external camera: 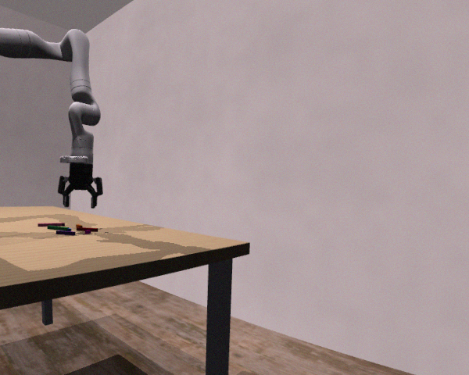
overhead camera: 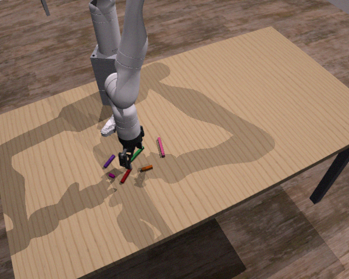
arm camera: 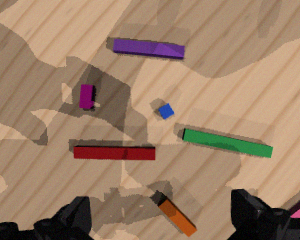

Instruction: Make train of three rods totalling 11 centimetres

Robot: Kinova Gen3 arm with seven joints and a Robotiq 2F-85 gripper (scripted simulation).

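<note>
My gripper is now 5 cm past the blue rod, 2 cm to the left of it and 7 cm above it. Round my hand: orange rod 2 cm ahead, 3 cm to the left, 7 cm below; then red rod 4 cm to the right, 7 cm below; then green rod 6 cm behind, 4 cm to the left, 7 cm below.
</note>
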